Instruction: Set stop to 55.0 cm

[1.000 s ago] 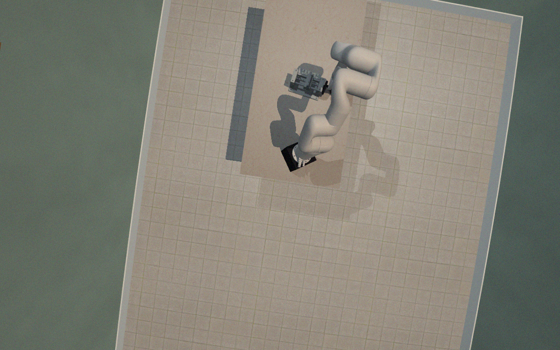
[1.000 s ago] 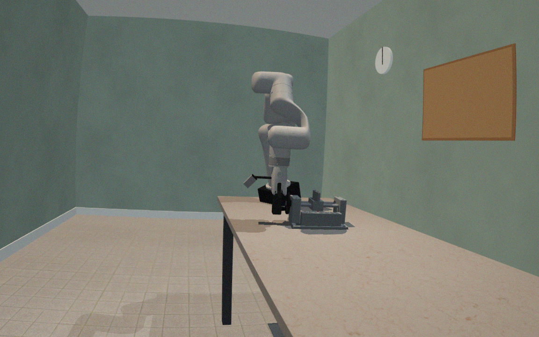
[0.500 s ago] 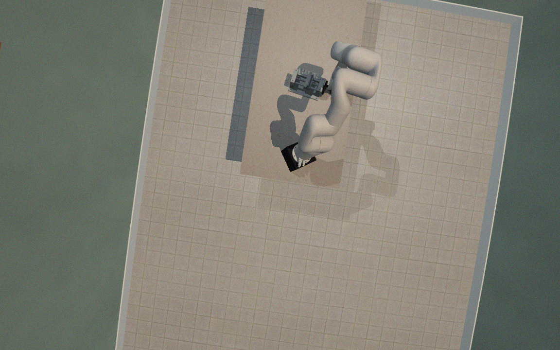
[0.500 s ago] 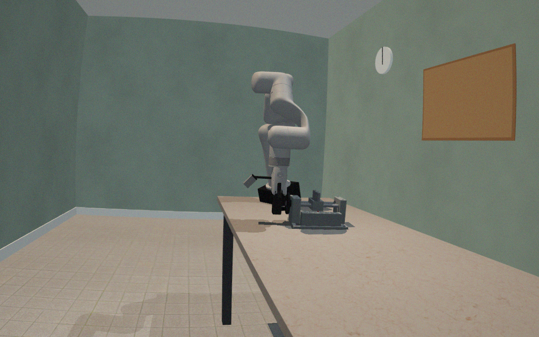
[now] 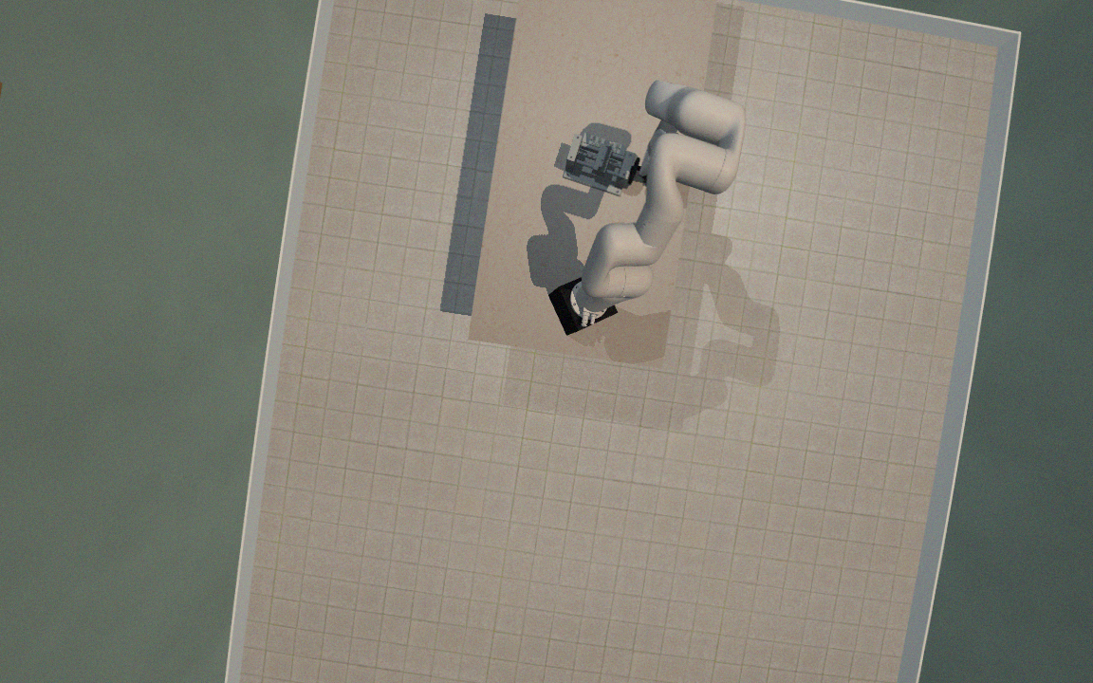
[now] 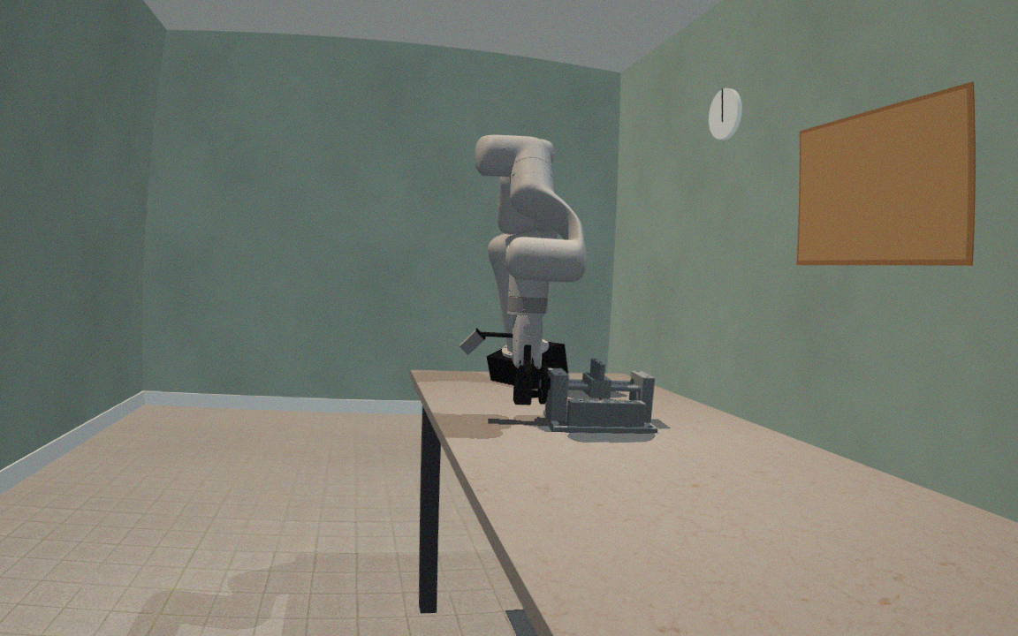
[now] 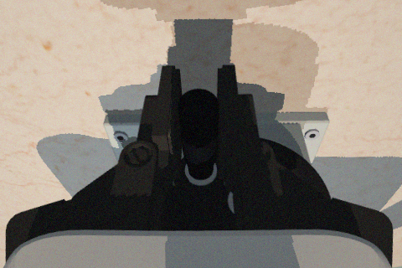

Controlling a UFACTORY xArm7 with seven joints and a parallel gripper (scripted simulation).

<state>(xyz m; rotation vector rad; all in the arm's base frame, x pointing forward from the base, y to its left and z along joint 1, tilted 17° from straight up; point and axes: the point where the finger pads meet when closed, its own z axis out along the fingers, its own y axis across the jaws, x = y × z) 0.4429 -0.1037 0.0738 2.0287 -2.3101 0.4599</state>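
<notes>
Right now the crank handle is 10 mm to the left of my hand. From my hand the other things lie so: black handwheel 20 mm to the left; stop block 150 mm to the left, 30 mm above, 10 mm ahead.
</notes>
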